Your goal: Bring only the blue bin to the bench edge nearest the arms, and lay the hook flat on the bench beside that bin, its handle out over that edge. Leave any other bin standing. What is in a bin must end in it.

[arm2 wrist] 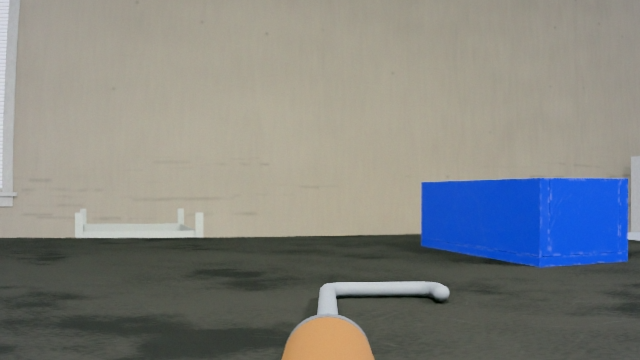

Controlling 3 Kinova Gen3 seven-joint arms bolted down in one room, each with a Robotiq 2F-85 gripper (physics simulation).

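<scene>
The blue bin stands upright on the dark bench top at the right, beyond the hook; its inside is hidden. The hook's pale metal rod lies low over the bench, its bent end pointing right, to the left of and nearer than the bin. The hook's orange handle points towards the camera at the bottom centre and is cut off by the view's lower border. The bench edge nearest the arms does not show. No fingers of arm2's gripper show, and the grippers of arm1 and arm3 do not show.
Beyond the bench at the left stands a low white frame with corner posts. A white window frame is at the far left. Part of a pale upright thing shows at the right border. A beige wall is behind.
</scene>
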